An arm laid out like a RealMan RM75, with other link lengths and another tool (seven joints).
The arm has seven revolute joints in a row. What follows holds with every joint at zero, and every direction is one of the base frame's. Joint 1 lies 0.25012 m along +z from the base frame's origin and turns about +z. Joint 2 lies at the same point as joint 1 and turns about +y. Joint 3 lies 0.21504 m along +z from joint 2 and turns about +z. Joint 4 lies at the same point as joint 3 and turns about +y. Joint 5 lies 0.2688 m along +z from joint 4 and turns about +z. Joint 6 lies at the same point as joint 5 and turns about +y. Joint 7 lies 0.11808 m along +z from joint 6 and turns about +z. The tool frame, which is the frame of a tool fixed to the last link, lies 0.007 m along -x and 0.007 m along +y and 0.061 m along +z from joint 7; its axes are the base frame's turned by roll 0.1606, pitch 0 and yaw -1.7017 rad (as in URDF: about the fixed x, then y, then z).
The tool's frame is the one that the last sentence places.
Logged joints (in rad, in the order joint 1, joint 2, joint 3, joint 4, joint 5, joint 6, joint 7), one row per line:
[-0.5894, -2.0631, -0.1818, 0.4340, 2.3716, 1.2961, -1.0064]
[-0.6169, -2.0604, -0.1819, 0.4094, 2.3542, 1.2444, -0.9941]
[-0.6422, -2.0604, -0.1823, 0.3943, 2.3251, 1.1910, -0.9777]
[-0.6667, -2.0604, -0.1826, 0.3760, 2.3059, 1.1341, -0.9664]
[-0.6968, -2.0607, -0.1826, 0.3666, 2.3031, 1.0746, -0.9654]
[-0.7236, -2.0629, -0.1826, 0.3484, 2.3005, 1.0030, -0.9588]
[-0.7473, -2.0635, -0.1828, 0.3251, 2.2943, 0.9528, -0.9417]
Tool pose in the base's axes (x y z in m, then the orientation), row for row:
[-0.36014, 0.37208, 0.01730, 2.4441, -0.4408, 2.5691]
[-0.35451, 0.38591, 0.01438, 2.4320, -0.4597, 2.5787]
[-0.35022, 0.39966, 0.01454, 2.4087, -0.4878, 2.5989]
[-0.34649, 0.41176, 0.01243, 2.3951, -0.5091, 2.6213]
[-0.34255, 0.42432, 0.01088, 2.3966, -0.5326, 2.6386]
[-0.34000, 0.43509, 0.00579, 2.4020, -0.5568, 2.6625]
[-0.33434, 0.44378, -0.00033, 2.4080, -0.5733, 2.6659]
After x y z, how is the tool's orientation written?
As angles about the fixed x, y, z axes (roll, pitch, yaw), in radians.
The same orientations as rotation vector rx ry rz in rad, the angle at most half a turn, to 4 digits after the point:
[-0.9756, -2.5339, -1.1152]
[-0.9681, -2.5114, -1.1286]
[-0.9510, -2.4771, -1.1528]
[-0.9282, -2.4535, -1.1622]
[-0.9089, -2.4319, -1.1522]
[-0.8802, -2.4122, -1.1341]
[-0.8768, -2.3974, -1.1232]

